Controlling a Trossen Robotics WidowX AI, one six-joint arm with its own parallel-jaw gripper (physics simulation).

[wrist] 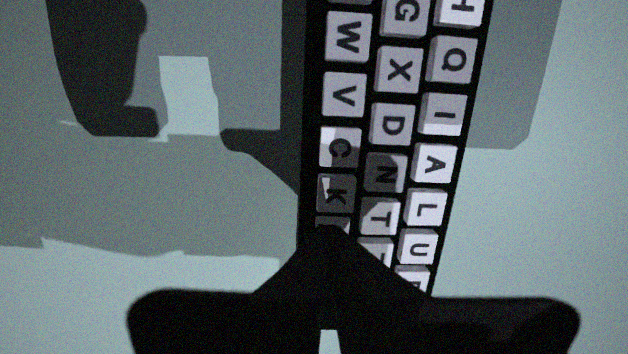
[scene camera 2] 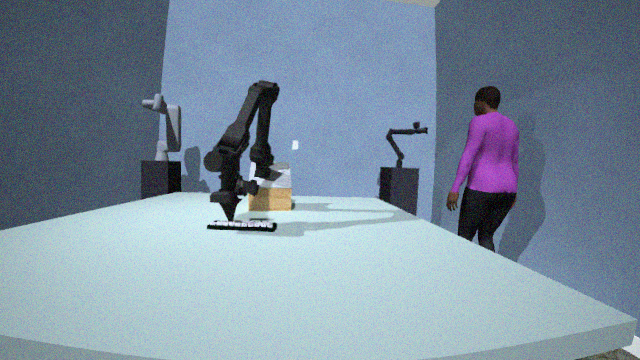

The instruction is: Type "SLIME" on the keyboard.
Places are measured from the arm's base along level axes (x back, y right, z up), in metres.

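Where they show: gripper, fingertip midpoint: (wrist: 326,234) (scene camera 2: 230,221); arm's base, origin of the base link: (scene camera 2: 262,172).
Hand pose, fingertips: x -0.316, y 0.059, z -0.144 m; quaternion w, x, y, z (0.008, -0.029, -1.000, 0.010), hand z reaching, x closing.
Things, the pixels of their top centre, and the offset from my fingertips. Level surfaces: height alone.
- black keyboard, middle of its top: (wrist: 391,137) (scene camera 2: 242,222) dx -0.024, dy -0.043, dz +0.005 m
- I key, middle of its top: (wrist: 445,114) dx -0.043, dy -0.051, dz +0.005 m
- L key, middle of its top: (wrist: 427,209) dx -0.041, dy -0.013, dz +0.005 m
- K key, middle of its top: (wrist: 336,195) dx -0.003, dy -0.020, dz +0.005 m
- pale table, its level: dz -0.011 m
A black keyboard (scene camera 2: 242,228) (wrist: 312,115) with white lettered keys lies on the table. In the wrist view its rows run from top to bottom, with letters turned sideways: the I key (wrist: 444,114) and the L key (wrist: 425,207) show in the right row. My gripper (scene camera 2: 230,219) (wrist: 326,234) is shut and empty. Its tips are at the left row in the wrist view, over the key just below the K key (wrist: 336,193). The tips hide most of that key, so its letter cannot be read. The S, M and E keys cannot be made out.
A wooden box (scene camera 2: 270,199) with a white and grey upper part stands behind the keyboard on the pale table (scene camera 2: 320,285). Away from the table, a grey arm (scene camera 2: 173,127) and a small dark arm (scene camera 2: 395,145) stand on dark pedestals. A person in purple (scene camera 2: 492,150) stands at the right.
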